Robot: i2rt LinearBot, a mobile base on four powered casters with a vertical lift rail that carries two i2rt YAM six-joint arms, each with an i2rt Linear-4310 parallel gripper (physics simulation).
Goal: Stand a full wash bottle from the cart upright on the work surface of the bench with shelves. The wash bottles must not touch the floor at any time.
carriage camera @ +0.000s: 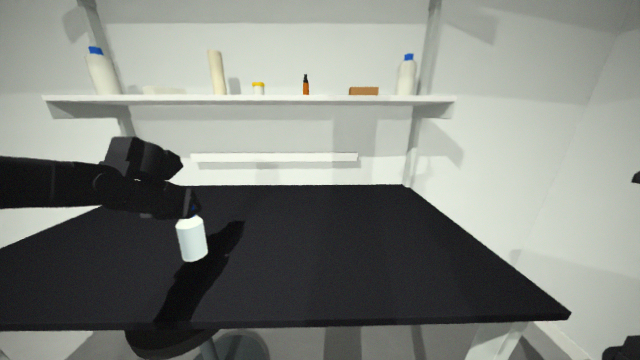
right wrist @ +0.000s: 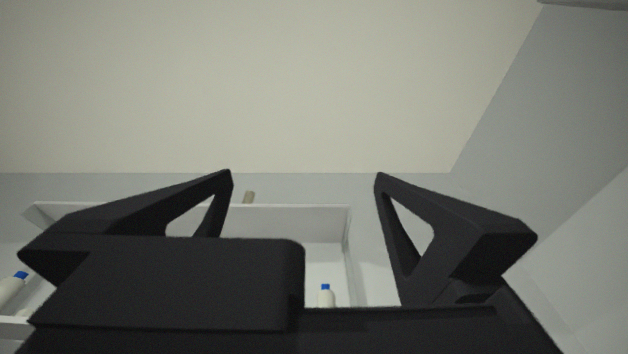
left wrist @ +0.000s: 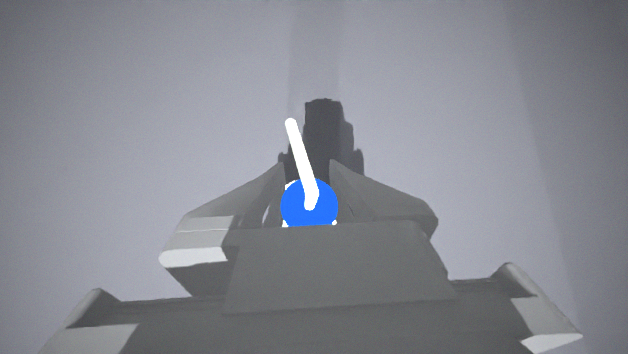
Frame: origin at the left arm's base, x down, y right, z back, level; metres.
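Seen in the pictures: left gripper, between the fingertips: point(carriage camera: 194, 208) point(left wrist: 307, 168); right gripper, between the fingertips: point(right wrist: 304, 178).
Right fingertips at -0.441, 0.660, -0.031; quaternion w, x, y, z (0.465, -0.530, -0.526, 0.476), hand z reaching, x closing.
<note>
Pixels of each thing's middle, then the offset from my right fingertips to it, as dx, dy, dz. Level surfaces: height alone.
- wash bottle, middle of its body: point(left wrist: 304, 206) point(carriage camera: 192, 225) +0.309, -0.663, -0.330
- black work surface, height of its surface: dx +0.415
- tan cylinder, middle of its body: point(carriage camera: 218, 76) -0.132, -0.736, -0.782
- yellow-lidded jar, middle of its body: point(carriage camera: 258, 91) -0.073, -0.564, -0.763
- orange dropper bottle, middle of its body: point(carriage camera: 305, 86) -0.089, -0.362, -0.754
- brown box, middle of its body: point(carriage camera: 362, 93) -0.063, -0.123, -0.733
The wash bottle point(carriage camera: 192, 241) point(left wrist: 295, 212) has a pale body, a blue cap and a white bent spout. My left gripper point(carriage camera: 194, 206) point(left wrist: 307, 168) is shut on it near the cap. The bottle hangs nearly upright, tilted slightly, over the left part of the black work surface point(carriage camera: 340, 250). Whether its base touches the surface cannot be told for certain; the arm's shadow lies to its right. The cap and spout are mostly hidden behind the fingers in the carriage view. My right gripper point(right wrist: 304, 178) is open and empty, pointing toward the upper wall and ceiling. The cart does not show.
A white shelf point(carriage camera: 250, 99) above the bench's back holds two blue-capped bottles point(carriage camera: 102, 72) point(carriage camera: 407, 76), a tan cylinder point(carriage camera: 217, 72), a yellow-lidded jar point(carriage camera: 258, 88), an orange dropper bottle point(carriage camera: 306, 86) and a brown box point(carriage camera: 363, 91). A round dark stool point(carriage camera: 165, 345) stands under the front edge.
</note>
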